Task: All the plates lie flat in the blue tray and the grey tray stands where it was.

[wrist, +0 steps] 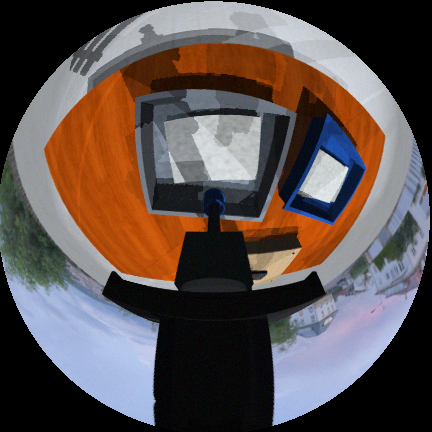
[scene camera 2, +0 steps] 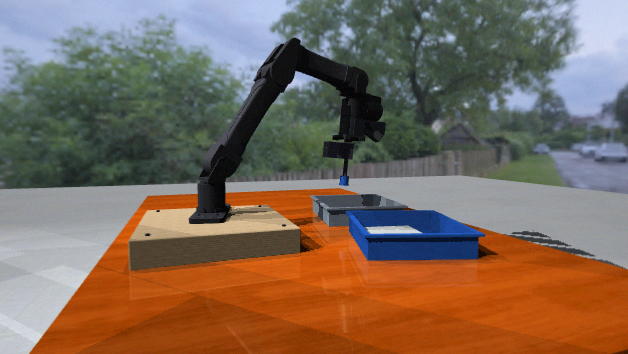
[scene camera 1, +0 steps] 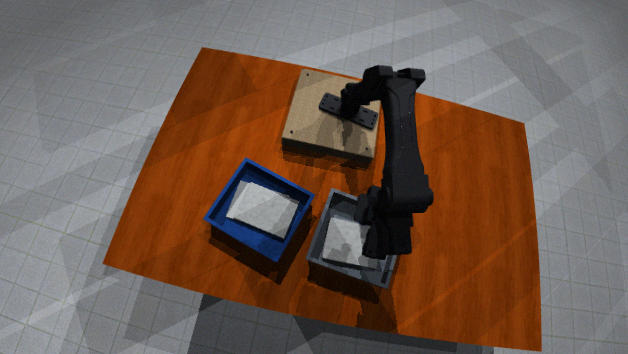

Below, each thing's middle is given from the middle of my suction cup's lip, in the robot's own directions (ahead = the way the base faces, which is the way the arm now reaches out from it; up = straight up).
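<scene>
Grey tray (scene camera 1: 340, 205): 8 cm below my suction cup, 3 cm ahead, 1 cm to the left. Blue tray (scene camera 2: 442, 238): 8 cm below my suction cup, 7 cm ahead, 29 cm to the right.
</scene>
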